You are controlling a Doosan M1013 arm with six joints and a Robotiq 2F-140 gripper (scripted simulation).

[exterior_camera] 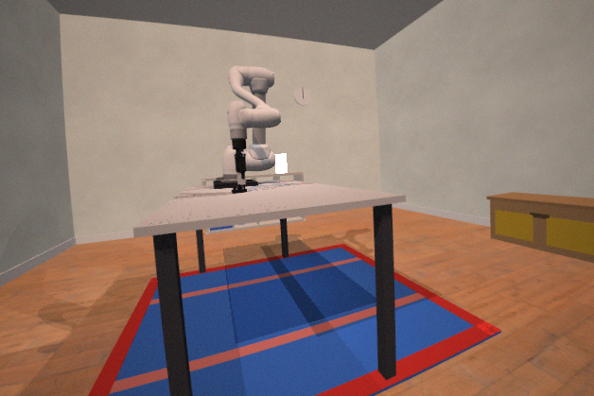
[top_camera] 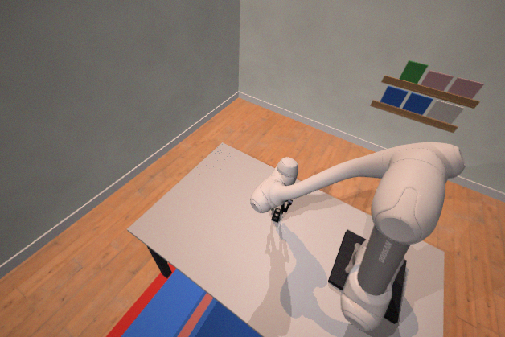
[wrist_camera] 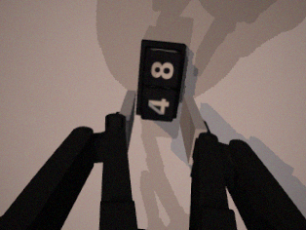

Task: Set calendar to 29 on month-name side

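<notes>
The black calendar tray lies 2 cm to the right of my hand and 7 cm below it.
</notes>
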